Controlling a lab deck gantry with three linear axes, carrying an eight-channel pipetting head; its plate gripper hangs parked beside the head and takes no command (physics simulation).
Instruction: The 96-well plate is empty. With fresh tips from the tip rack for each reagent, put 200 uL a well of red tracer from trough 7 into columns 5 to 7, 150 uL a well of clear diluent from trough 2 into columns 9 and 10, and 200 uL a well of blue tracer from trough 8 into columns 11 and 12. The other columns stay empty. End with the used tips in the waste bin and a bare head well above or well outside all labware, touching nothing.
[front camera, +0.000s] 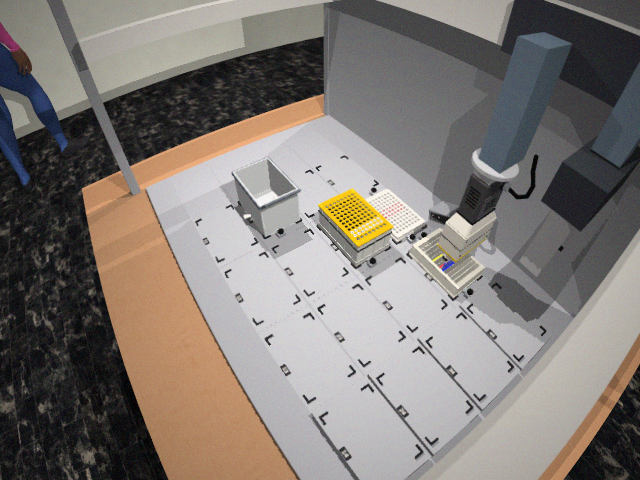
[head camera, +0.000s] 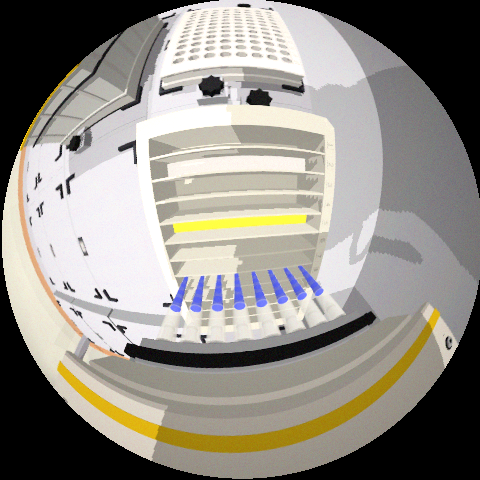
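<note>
The pipetting head (front camera: 467, 232) (head camera: 245, 400) is low over the trough reservoir (front camera: 434, 276) (head camera: 142, 200). Eight tips (head camera: 240, 292) on it hold blue liquid; their ends are at the reservoir's near-end troughs, depth unclear. Trough 8 is mostly hidden. Yellow liquid (head camera: 240, 223) shows in trough 5 and pale liquid (head camera: 240, 166) in trough 2. The white plate (front camera: 387, 206) (head camera: 232, 66) has red wells in its middle columns; clear liquid cannot be told. The yellow tip rack (front camera: 351, 209) has white tips toward its near end and dark holes elsewhere. The parked plate gripper (front camera: 547, 255) is too faint to read.
The open grey waste bin (front camera: 279, 214) stands left of the tip rack; its tall walls rise above the deck. The plate lies between the bin side and the reservoir, behind the rack. Black knobs (head camera: 211, 86) stand between plate and reservoir. The grey back wall (front camera: 403, 103) rises behind.
</note>
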